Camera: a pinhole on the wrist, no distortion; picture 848 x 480 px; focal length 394.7 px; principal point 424.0 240.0 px. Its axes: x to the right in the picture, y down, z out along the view. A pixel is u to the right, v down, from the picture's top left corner.
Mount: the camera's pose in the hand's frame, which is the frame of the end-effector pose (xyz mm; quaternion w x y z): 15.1 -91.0 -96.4 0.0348 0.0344 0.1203 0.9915
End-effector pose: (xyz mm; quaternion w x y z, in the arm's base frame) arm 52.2 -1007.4 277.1 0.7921 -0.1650 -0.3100 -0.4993
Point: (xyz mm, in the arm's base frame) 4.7 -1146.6 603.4
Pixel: 69 305
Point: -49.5 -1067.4 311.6
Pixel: 382 423
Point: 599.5 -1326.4 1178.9
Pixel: outside the picture
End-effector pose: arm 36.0 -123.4 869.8 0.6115 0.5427 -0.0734 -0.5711
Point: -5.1 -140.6 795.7
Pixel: 365 277
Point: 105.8 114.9 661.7
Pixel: behind the camera
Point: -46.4 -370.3 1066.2
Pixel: 421 101
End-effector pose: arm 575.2 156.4 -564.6 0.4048 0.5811 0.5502 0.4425
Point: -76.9 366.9 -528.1
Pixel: behind the camera
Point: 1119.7 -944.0 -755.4
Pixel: outside the picture
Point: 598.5 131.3 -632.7
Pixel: 583 248
